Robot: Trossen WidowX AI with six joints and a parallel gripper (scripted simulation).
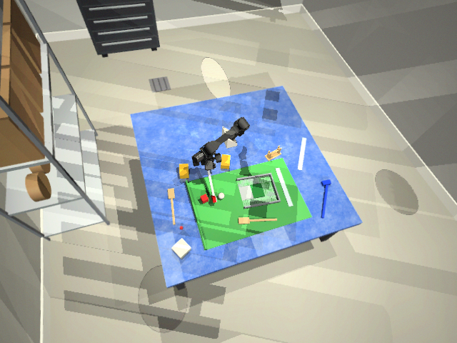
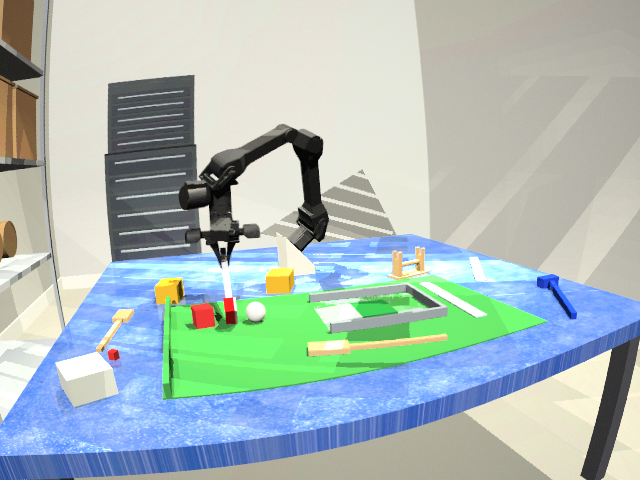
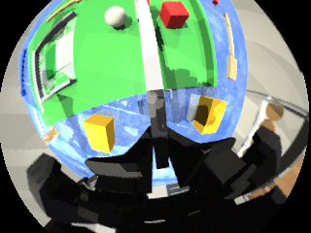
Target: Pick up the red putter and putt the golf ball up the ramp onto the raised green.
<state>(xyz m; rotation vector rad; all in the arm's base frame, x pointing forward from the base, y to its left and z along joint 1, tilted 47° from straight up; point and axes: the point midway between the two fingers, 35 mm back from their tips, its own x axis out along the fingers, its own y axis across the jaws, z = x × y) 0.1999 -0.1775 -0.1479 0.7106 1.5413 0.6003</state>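
Right now my gripper tip is 120 mm short of the red putter and 10 mm above it. From my gripper tip the other things lie so: white golf ball 220 mm ahead, 40 mm to the left, 50 mm below; then red cube 210 mm ahead, 80 mm to the right, 50 mm below; then grey frame 240 mm ahead, 310 mm to the left, 70 mm below.
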